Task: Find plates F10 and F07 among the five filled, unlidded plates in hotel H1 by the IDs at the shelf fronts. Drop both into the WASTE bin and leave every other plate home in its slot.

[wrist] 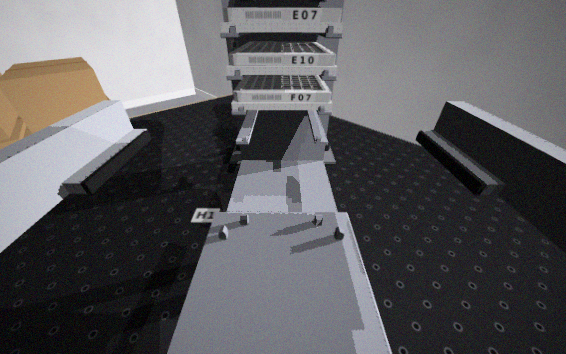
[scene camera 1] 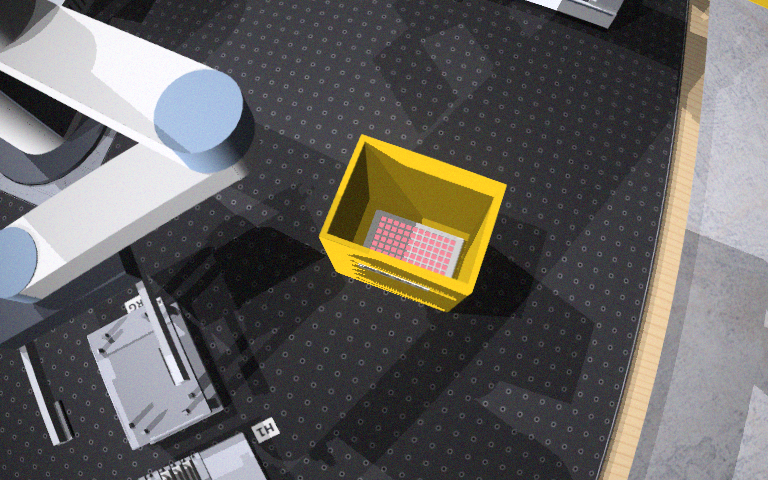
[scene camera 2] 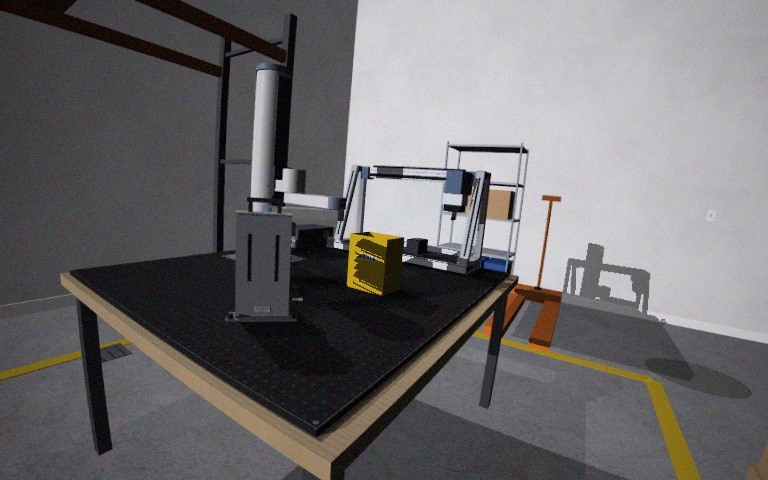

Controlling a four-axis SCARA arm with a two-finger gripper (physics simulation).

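Seen in the pictures: gripper, fingertip midpoint: (wrist: 283,119) (scene camera 1: 120,413); arm's base at its link origin: (scene camera 1: 52,118).
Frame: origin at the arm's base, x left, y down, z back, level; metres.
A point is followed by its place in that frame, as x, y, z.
My gripper (scene camera 1: 121,408) {-0.333, -0.174, -0.417} (wrist: 283,119) {-0.333, -0.174, -0.417} is wide open and empty above the grey pinned stand marked RG (scene camera 1: 133,382) {-0.318, -0.073, -0.372} (wrist: 280,290) {-0.307, -0.073, -0.391}, facing hotel H1 (scene camera 1: 232,459) {-0.371, -0.021, -0.520} (scene camera 2: 263,263) {-0.492, -0.163, -0.591} (wrist: 247,127) {-0.377, -0.124, -0.520}. In the wrist view, plate F07 (wrist: 280,84) {-0.408, -0.165, -0.502} sits in the lowest filled slot shown, ahead of and above the level of the stand; the slot below it is empty. Plate E10 (wrist: 282,48) {-0.417, -0.194, -0.509} sits above it, then plate E07 (wrist: 270,15) {-0.380, -0.218, -0.481}; higher slots are cut off. A pink-welled plate (scene camera 1: 421,244) {-0.012, -0.029, -0.662} lies in the yellow WASTE bin (scene camera 1: 433,161) {0.030, -0.213, -0.648} (scene camera 2: 390,263) {-0.052, -0.126, -0.726}, its ID unreadable. Scene camera 2 does not show the fingers.
The arm's white links (scene camera 1: 113,203) {-0.131, -0.286, -0.384} (scene camera 2: 308,199) {-0.062, -0.318, -0.328} extend over the table (scene camera 1: 656,283) {0.054, 0.000, -1.018} (scene camera 2: 198,362) {-0.725, -0.004, -0.675}. A gantry machine (scene camera 2: 457,181) {0.465, -0.449, -0.757} stands behind the bin. The H1 label (scene camera 1: 264,430) {-0.319, -0.013, -0.546} (wrist: 204,215) {-0.317, -0.013, -0.548} lies beside the hotel. Cardboard boxes (wrist: 60,92) show beyond the left finger.
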